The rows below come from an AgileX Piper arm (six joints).
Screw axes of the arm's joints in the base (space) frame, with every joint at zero. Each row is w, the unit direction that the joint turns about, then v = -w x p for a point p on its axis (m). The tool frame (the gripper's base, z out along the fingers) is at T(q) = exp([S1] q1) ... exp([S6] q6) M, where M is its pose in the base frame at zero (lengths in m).
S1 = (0, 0, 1, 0.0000, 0.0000, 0.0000)
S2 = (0, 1, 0, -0.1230, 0.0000, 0.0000)
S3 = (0, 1, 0, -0.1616, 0.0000, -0.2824)
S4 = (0.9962, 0, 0.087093, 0.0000, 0.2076, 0.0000)
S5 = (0, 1, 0, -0.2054, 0.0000, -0.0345)
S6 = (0.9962, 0, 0.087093, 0.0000, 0.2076, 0.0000)
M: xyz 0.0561 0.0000 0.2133 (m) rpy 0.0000 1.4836 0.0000 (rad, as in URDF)
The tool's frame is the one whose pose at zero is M.
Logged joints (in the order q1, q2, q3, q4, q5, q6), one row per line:
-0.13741 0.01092 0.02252 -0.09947 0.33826 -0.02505
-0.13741 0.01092 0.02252 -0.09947 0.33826 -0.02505
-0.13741 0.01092 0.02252 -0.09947 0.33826 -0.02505
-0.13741 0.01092 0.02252 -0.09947 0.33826 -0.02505
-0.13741 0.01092 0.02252 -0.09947 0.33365 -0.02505
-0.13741 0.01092 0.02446 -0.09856 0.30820 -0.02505
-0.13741 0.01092 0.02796 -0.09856 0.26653 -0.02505
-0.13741 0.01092 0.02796 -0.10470 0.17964 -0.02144
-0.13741 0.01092 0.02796 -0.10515 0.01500 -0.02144
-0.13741 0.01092 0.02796 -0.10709 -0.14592 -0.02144
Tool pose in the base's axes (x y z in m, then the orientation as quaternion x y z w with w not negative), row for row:
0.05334 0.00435 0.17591 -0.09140 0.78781 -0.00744 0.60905
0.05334 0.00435 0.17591 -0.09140 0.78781 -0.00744 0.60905
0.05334 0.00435 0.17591 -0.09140 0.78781 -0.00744 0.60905
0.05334 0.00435 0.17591 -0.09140 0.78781 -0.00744 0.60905
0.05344 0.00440 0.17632 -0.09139 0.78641 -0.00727 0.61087
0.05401 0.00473 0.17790 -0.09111 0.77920 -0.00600 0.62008
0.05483 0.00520 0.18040 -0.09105 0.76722 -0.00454 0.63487
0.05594 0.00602 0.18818 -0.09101 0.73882 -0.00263 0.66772
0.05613 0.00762 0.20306 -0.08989 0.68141 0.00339 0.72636
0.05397 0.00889 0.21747 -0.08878 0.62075 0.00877 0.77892
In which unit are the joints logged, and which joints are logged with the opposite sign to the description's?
The joints are logged in radians. Opposite sign: q1, q2.
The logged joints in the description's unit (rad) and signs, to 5 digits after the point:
0.13741 -0.01092 0.02252 -0.09947 0.33826 -0.02505
0.13741 -0.01092 0.02252 -0.09947 0.33826 -0.02505
0.13741 -0.01092 0.02252 -0.09947 0.33826 -0.02505
0.13741 -0.01092 0.02252 -0.09947 0.33826 -0.02505
0.13741 -0.01092 0.02252 -0.09947 0.33365 -0.02505
0.13741 -0.01092 0.02446 -0.09856 0.30820 -0.02505
0.13741 -0.01092 0.02796 -0.09856 0.26653 -0.02505
0.13741 -0.01092 0.02796 -0.10470 0.17964 -0.02144
0.13741 -0.01092 0.02796 -0.10515 0.01500 -0.02144
0.13741 -0.01092 0.02796 -0.10709 -0.14592 -0.02144

